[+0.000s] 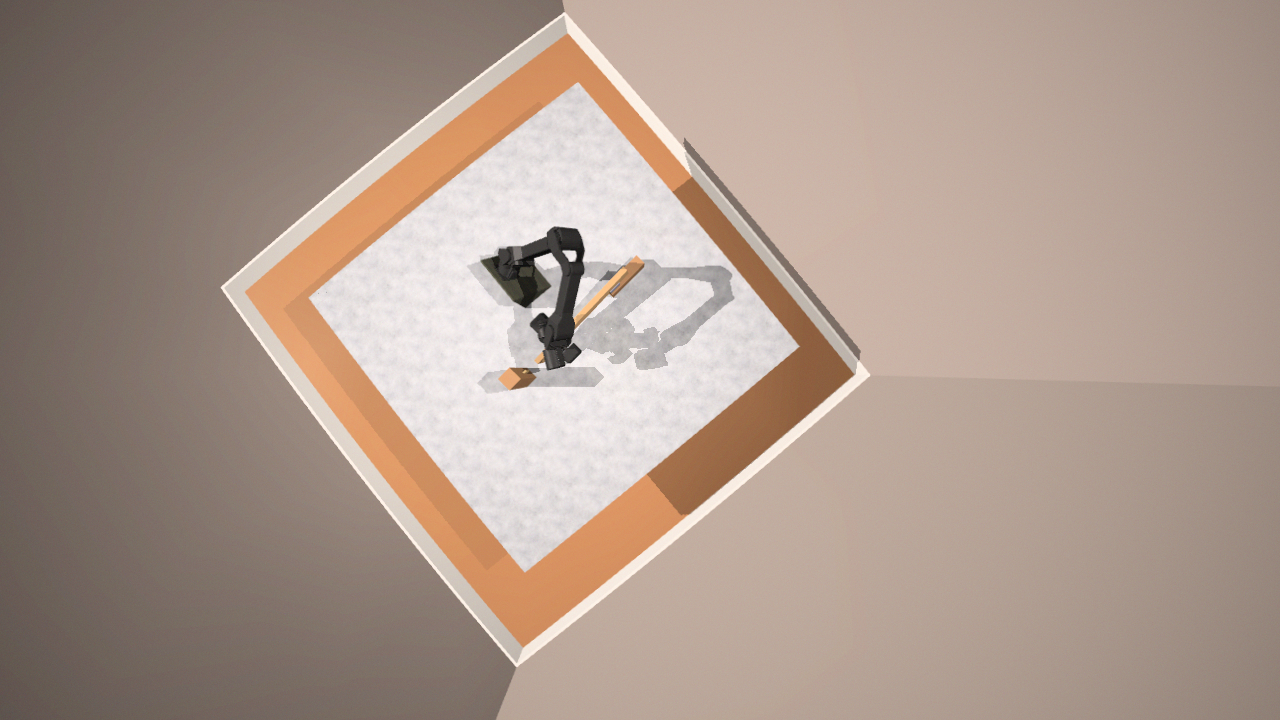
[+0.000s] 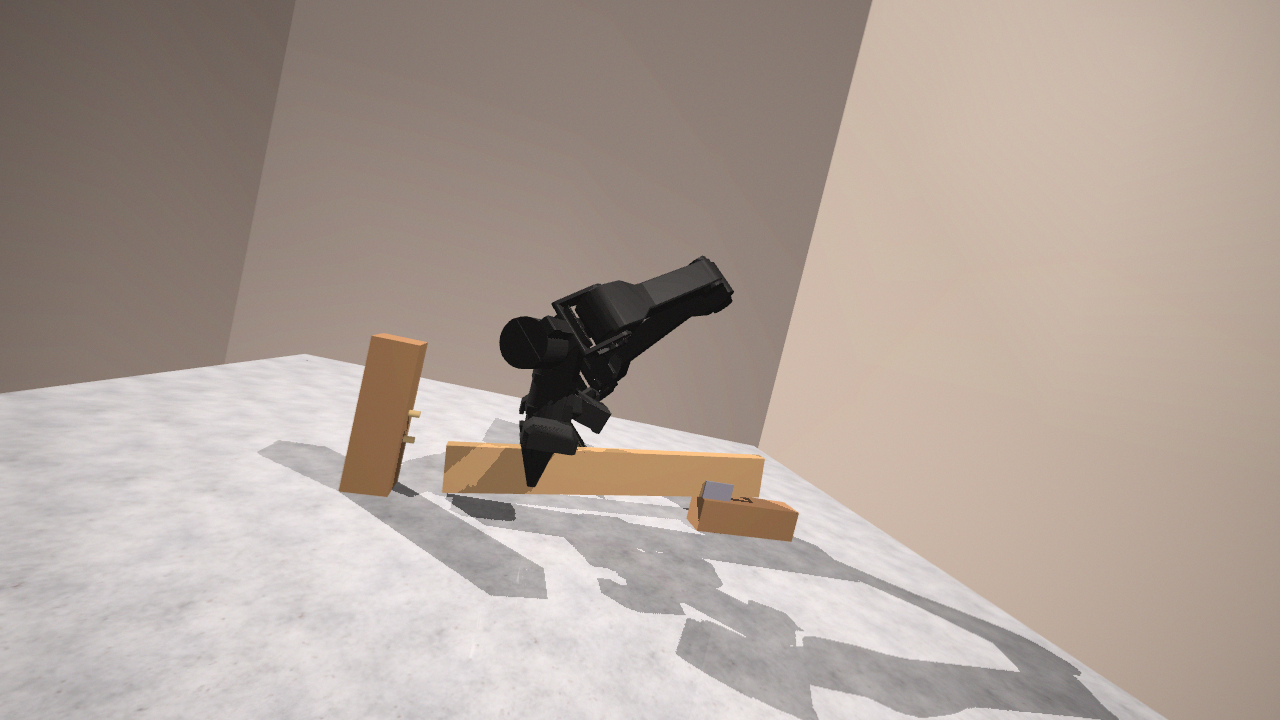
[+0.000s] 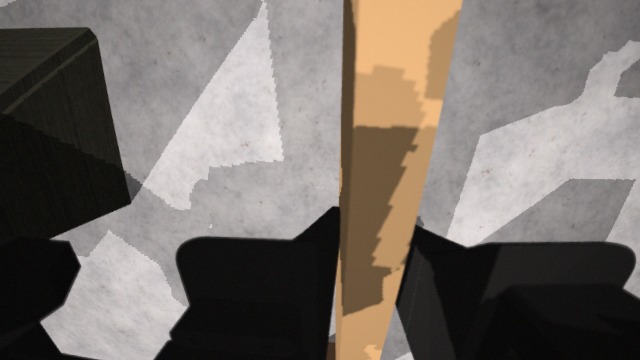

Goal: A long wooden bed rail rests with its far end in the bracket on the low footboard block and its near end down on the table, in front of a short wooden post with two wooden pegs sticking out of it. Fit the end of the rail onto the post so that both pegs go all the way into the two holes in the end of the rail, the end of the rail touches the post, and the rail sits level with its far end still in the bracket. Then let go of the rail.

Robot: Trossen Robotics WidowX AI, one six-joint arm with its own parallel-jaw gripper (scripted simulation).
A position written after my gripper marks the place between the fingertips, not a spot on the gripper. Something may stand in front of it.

In view: my gripper [image 2: 530, 483] and a long wooden rail [image 2: 470, 467].
The long wooden rail is seen too in image 1 [image 1: 622, 273] and in image 3 [image 3: 395, 67]. My gripper also shows in image 3 [image 3: 354, 214].
